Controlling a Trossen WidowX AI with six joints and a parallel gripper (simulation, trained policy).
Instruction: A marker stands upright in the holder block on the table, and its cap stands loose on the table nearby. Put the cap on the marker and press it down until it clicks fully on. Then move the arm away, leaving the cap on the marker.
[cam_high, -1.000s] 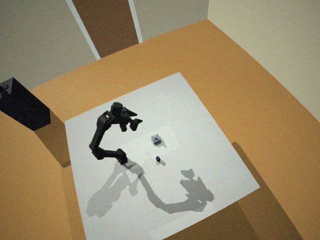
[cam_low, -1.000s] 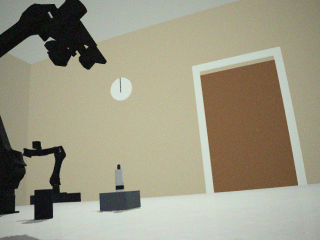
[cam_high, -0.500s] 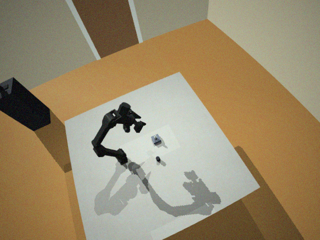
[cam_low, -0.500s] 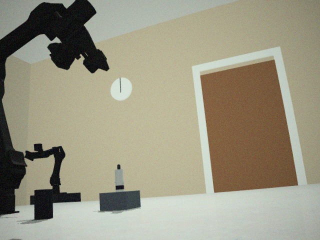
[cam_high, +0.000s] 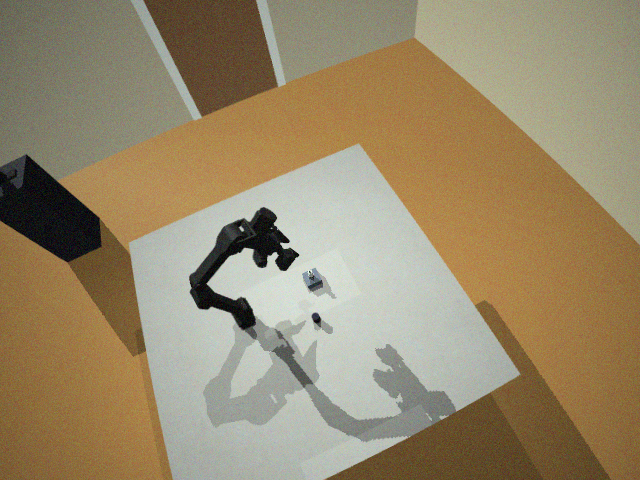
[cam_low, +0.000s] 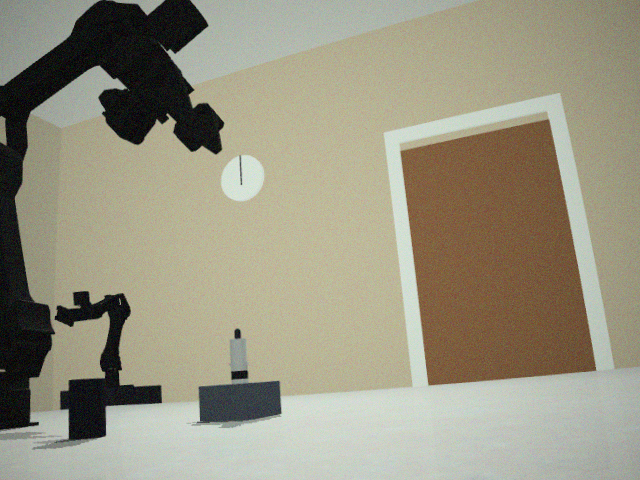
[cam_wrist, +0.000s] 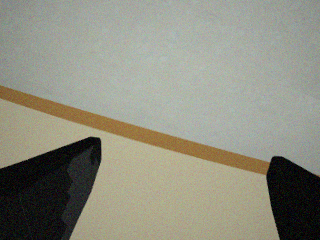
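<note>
The dark cap is 30 cm below my gripper tip, 16 cm to the right of it and 3 cm behind it. The rest, counted from my gripper tip: white marker: 25 cm below, 3 cm ahead, 1 cm to the left; grey holder block: 31 cm below, 3 cm ahead, 1 cm to the left.
</note>
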